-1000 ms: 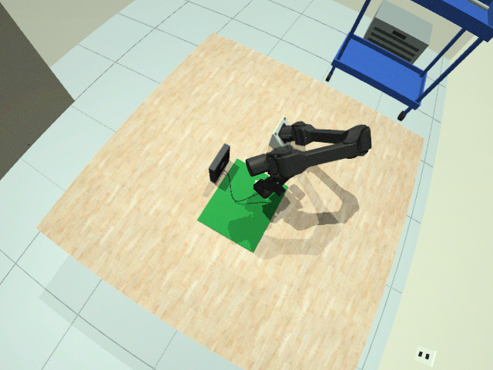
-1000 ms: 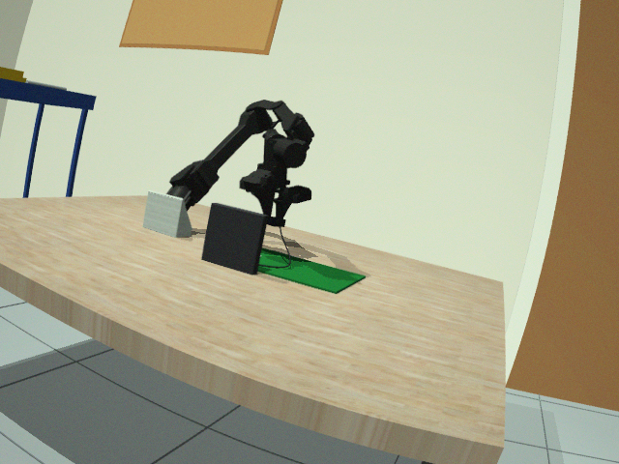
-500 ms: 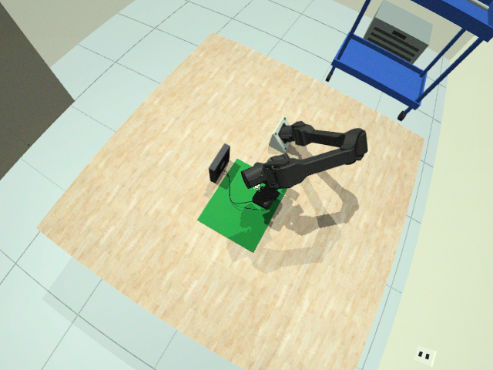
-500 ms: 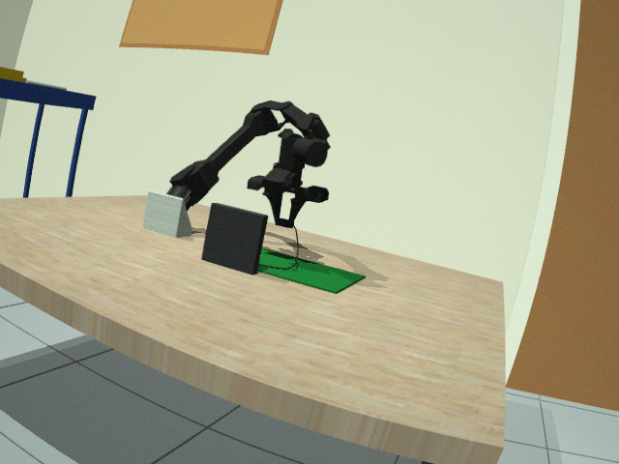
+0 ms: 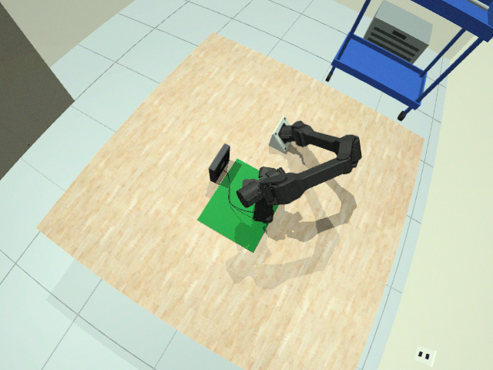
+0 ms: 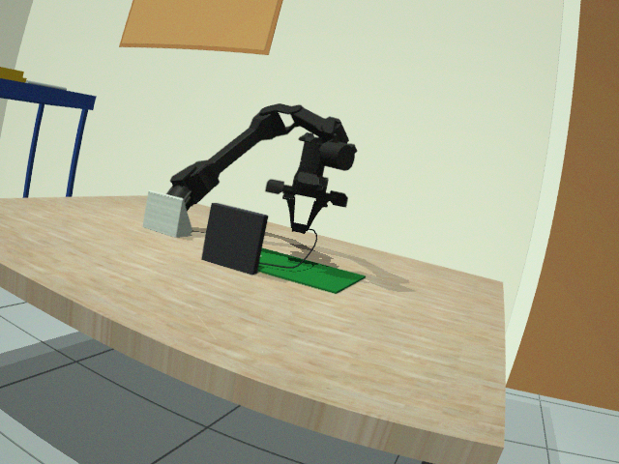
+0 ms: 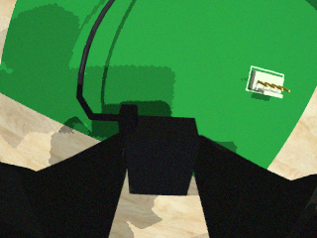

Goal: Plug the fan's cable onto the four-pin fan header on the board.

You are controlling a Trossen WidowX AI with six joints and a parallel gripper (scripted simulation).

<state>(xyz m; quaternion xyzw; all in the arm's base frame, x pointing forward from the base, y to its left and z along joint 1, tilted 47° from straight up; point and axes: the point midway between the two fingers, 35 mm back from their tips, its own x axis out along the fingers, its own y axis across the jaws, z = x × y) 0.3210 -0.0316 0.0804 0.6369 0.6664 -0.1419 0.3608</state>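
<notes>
Right now my gripper tip is 10 mm short of the green board, 60 mm to the left of it and 90 mm above it. From my gripper tip the other things lie so: dark fan plug: 10 mm to the left; white four-pin header: 80 mm behind, 50 mm to the right, 80 mm below; black fan: 70 mm behind, 200 mm to the right, 20 mm below.
</notes>
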